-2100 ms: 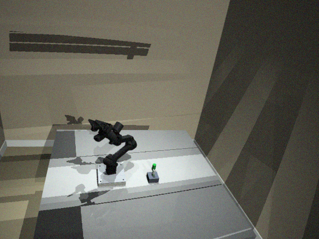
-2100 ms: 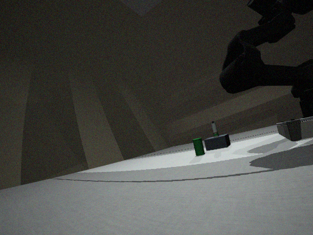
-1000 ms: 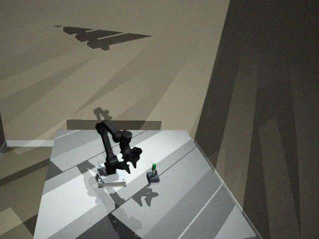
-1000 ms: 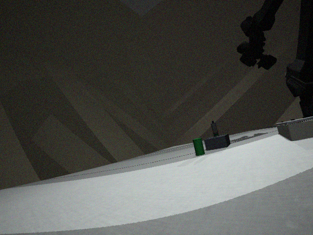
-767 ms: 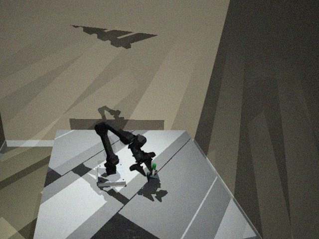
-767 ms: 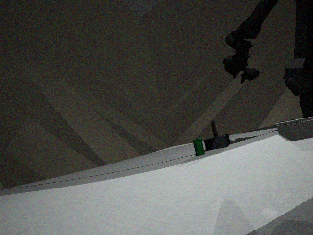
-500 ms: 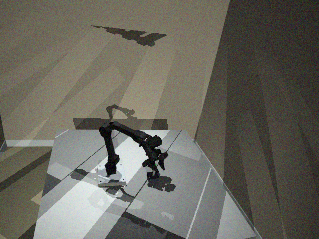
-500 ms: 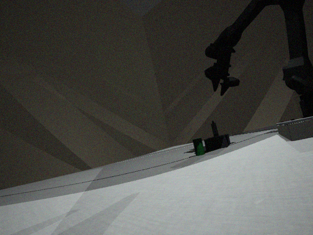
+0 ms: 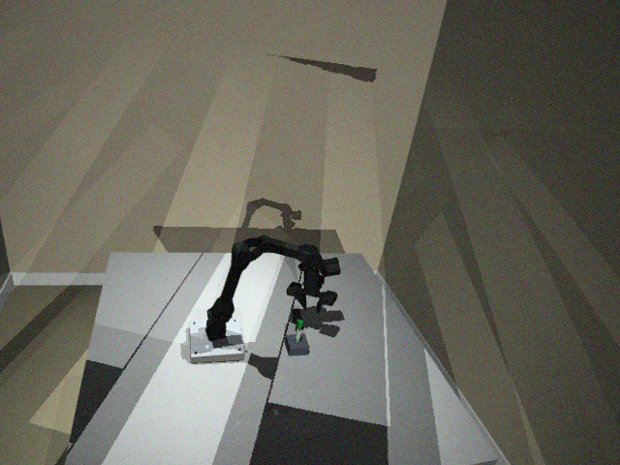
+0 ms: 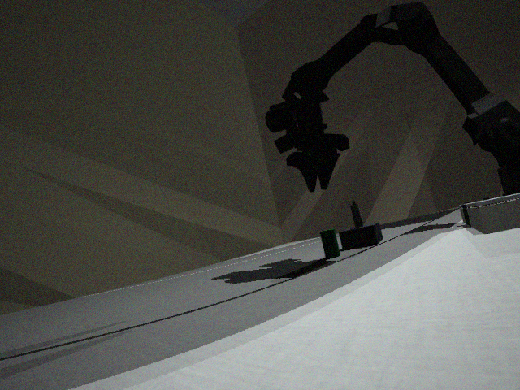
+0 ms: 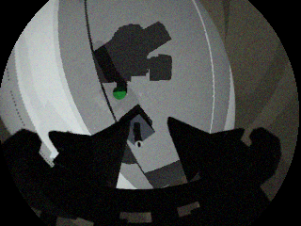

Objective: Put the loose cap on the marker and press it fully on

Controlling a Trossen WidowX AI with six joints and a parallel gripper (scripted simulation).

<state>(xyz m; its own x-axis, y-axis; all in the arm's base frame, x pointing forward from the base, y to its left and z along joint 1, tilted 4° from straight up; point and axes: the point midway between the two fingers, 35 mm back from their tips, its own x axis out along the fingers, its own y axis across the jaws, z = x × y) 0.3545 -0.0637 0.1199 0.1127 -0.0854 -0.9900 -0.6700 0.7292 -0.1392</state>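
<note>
Now: the green marker cap 110 mm below my gripper tip, 50 mm to the left of it and 10 mm behind it.
</note>
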